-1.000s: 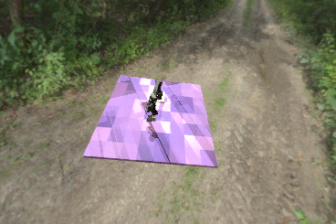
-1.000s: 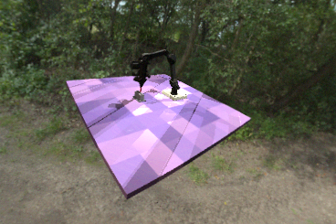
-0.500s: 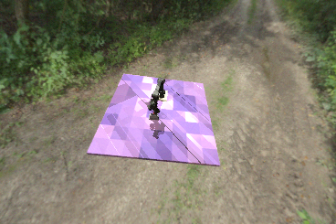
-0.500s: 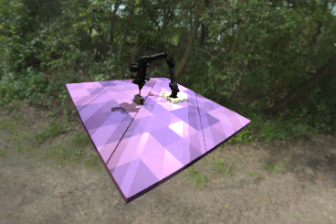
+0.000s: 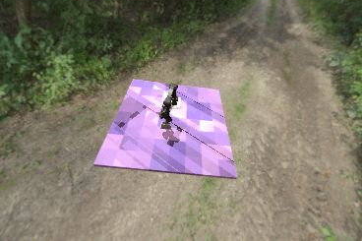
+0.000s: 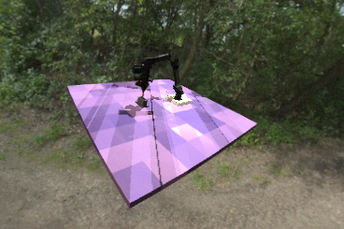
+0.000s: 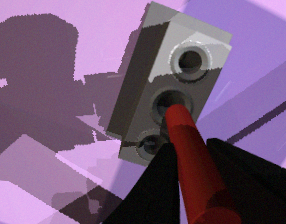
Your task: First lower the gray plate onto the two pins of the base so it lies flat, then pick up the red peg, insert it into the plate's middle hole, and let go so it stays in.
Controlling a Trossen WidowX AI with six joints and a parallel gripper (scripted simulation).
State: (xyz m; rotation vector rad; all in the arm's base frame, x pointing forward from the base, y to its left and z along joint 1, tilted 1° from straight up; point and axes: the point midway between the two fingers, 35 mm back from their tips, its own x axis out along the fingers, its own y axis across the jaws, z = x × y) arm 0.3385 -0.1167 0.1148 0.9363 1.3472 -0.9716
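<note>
Now: the gray plate 70 mm below my gripper tip. From my gripper tip the other things lie so: pin base 100 mm below; red peg right at my gripper tip.
</note>
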